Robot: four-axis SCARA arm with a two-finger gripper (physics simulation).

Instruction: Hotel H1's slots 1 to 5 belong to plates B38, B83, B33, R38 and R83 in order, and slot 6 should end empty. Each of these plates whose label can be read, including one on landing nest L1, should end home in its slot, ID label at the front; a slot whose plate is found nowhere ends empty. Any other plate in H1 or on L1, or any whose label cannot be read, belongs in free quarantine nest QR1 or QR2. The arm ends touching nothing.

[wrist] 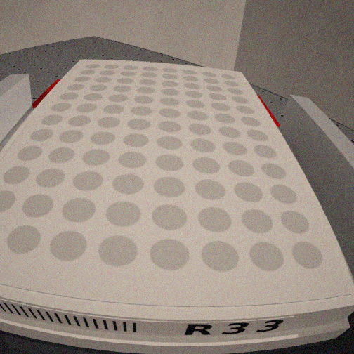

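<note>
A white plate (170, 172) with rows of grey round wells fills most of the wrist view. Its front edge faces the camera and carries a barcode at left and the ID label R33 (234, 327) at right, readable and upright. My gripper (156, 101) is shut on this plate, with one pale finger along its left side and the other along its right side. The plate looks level between the fingers. What lies directly under the plate is hidden. Hotel H1 and landing nest L1 cannot be made out in this view.
A red strip (46, 93) shows beside the plate's left edge, and another red strip (269, 110) shows beside its right edge. A dark grey perforated table top (95, 49) extends behind the plate. Plain beige and grey-brown walls stand beyond it.
</note>
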